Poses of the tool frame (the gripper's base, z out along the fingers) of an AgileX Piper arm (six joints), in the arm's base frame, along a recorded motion.
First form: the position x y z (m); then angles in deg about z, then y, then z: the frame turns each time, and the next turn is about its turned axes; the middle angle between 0 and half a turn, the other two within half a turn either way.
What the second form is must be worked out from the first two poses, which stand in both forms.
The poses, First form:
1: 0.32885 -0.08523 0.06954 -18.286 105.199 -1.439
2: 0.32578 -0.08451 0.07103 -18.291 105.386 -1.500
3: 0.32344 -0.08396 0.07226 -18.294 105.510 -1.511
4: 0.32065 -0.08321 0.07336 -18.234 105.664 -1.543
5: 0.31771 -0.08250 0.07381 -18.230 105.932 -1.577
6: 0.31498 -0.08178 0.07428 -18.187 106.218 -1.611
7: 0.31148 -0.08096 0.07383 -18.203 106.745 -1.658
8: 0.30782 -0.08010 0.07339 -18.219 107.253 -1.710
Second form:
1: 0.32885 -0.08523 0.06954 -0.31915 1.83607 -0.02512
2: 0.32578 -0.08451 0.07103 -0.31924 1.83933 -0.02618
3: 0.32344 -0.08396 0.07226 -0.31929 1.84150 -0.02637
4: 0.32065 -0.08321 0.07336 -0.31824 1.84418 -0.02693
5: 0.31771 -0.08250 0.07381 -0.31817 1.84886 -0.02752
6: 0.31498 -0.08178 0.07428 -0.31742 1.85385 -0.02812
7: 0.31148 -0.08096 0.07383 -0.31770 1.86305 -0.02894
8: 0.30782 -0.08010 0.07339 -0.31798 1.87192 -0.02985
